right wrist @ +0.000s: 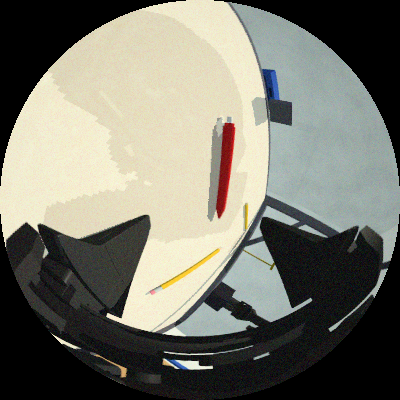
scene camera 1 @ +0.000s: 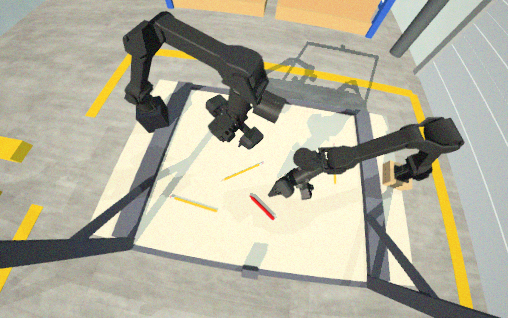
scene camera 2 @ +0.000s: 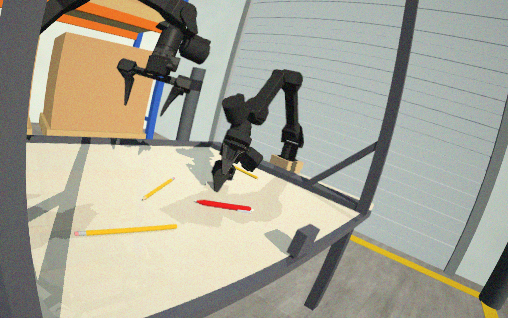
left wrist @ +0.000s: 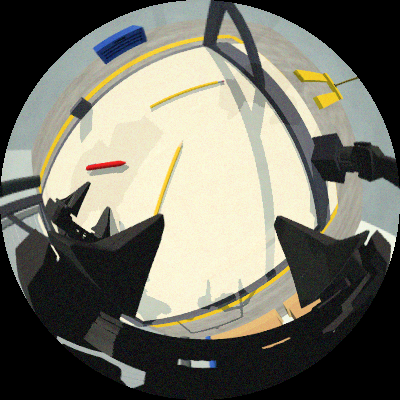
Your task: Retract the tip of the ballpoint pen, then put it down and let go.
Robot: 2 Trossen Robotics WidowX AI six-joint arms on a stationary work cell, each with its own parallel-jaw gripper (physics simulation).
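Pixels of known places: left gripper, between the fingertips: (right wrist: pixel 252 324) (scene camera 2: pixel 142 110) (left wrist: pixel 222 220); right gripper, between the fingertips: (right wrist: pixel 207 222) (scene camera 1: pixel 273 191) (scene camera 2: pixel 219 183) (left wrist: pixel 99 195); left arm's base, origin of its link: (scene camera 1: pixel 148 106) (left wrist: pixel 341 157); right arm's base, origin of its link: (scene camera 1: pixel 401 174) (scene camera 2: pixel 287 158).
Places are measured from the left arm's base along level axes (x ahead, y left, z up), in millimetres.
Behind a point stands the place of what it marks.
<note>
A red ballpoint pen (scene camera 1: pixel 262 207) {x 349, y -488, z -94 mm} (scene camera 2: pixel 223 205) {x 341, y -486, z -97 mm} (left wrist: pixel 106 165) {x 343, y -472, z -95 mm} (right wrist: pixel 226 170) {x 356, y -492, z -96 mm} lies flat on the pale table (scene camera 1: pixel 310 250) {x 473, y -679, z -106 mm} (scene camera 2: pixel 160 267) {x 63, y -500, z -106 mm}. In the right wrist view its grey button end is at the top and its pointed end faces down between the fingers' directions; whether a tip sticks out is too small to tell. My right gripper (scene camera 1: pixel 288 196) (scene camera 2: pixel 220 181) {x 401, y -446, z -72 mm} (left wrist: pixel 99 195) {x 401, y -446, z -72 mm} (right wrist: pixel 207 222) {x 401, y -446, z -72 mm} is open and empty, above the table near the pen and not touching it. My left gripper (scene camera 2: pixel 144 109) {x 289, y -259, z 65 mm} (left wrist: pixel 222 220) {x 289, y -259, z 65 mm} is open and empty, high above the table's far part.
A yellow pencil (scene camera 1: pixel 242 171) {x 313, y -331, z -100 mm} (scene camera 2: pixel 158 189) {x 299, y -336, z -102 mm} (left wrist: pixel 168 179) {x 302, y -328, z -101 mm} lies near the table's middle. Another pencil (scene camera 1: pixel 194 203) {x 108, y -408, z -100 mm} (scene camera 2: pixel 126 230) {x 97, y -407, z -101 mm} (left wrist: pixel 187 93) {x 111, y -407, z -102 mm} lies farther left in scene camera 1. A third pencil (scene camera 1: pixel 335 175) {x 683, y -447, z -99 mm} (scene camera 2: pixel 246 172) {x 686, y -433, z -101 mm} lies beyond my right gripper. A dark frame (scene camera 1: pixel 200 260) {x 95, y -603, z -106 mm} edges the table.
</note>
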